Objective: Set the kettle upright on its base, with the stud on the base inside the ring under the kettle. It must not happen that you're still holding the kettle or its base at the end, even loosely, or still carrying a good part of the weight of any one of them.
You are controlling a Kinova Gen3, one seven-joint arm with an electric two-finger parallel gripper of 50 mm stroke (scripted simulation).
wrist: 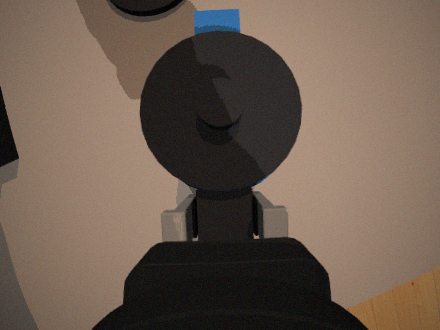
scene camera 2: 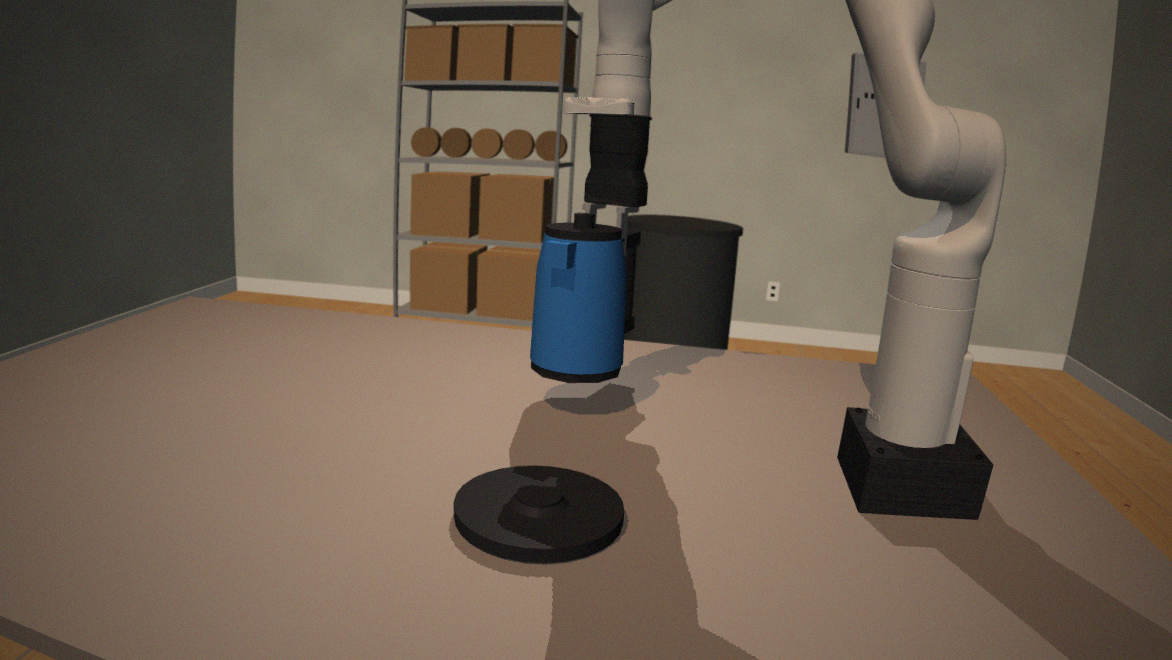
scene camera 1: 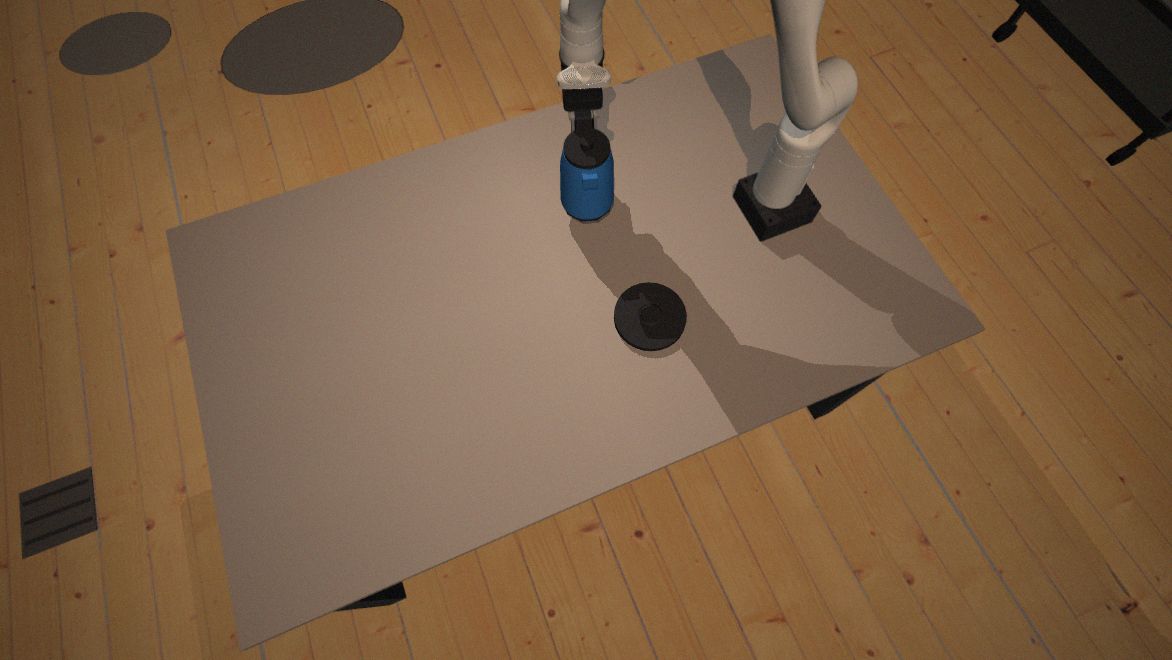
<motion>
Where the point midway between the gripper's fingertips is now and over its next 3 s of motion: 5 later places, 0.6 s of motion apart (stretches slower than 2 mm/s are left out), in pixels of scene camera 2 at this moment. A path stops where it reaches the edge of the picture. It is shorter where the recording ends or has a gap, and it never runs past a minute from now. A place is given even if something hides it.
My gripper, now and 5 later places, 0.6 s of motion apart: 604, 255; 603, 256; 602, 259; 600, 264; 596, 272; 592, 281
</motion>
